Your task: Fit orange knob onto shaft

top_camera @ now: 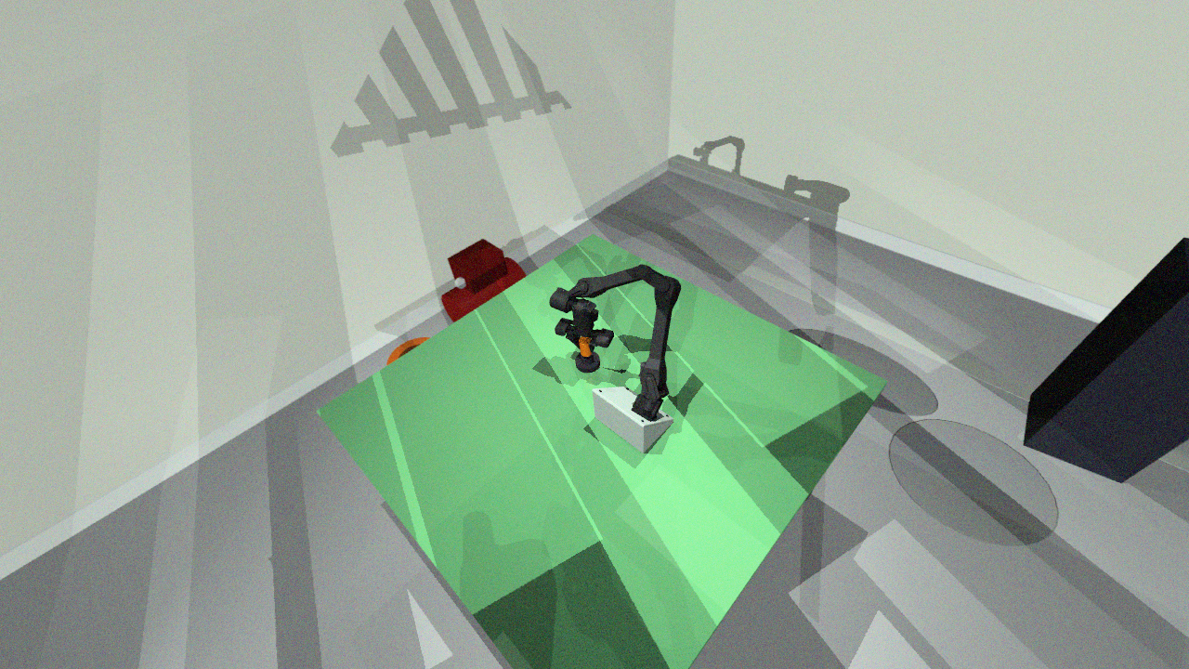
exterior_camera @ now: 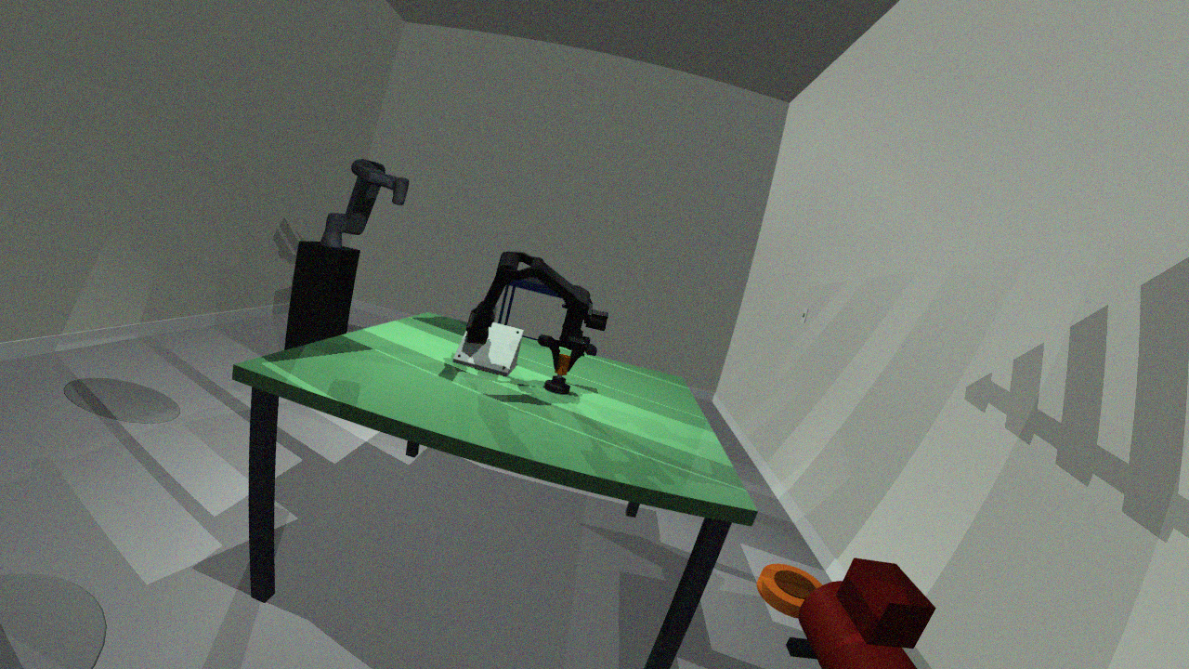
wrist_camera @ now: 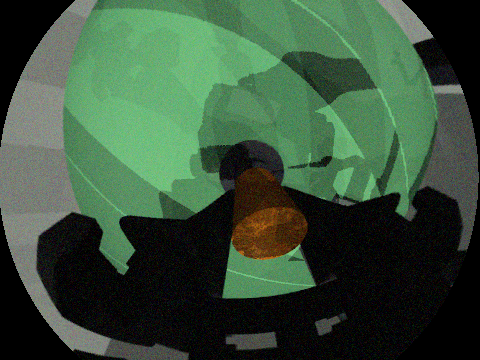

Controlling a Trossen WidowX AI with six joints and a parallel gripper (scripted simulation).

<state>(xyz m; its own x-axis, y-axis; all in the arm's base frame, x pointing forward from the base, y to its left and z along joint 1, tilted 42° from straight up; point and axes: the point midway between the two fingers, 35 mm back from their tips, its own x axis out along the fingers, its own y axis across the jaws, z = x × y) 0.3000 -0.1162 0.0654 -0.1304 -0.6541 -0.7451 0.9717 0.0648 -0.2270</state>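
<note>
Right now the dark round pedestal is 40 mm below my gripper tip. From my gripper tip the other things lie so: orange knob: 30 mm above.
</note>
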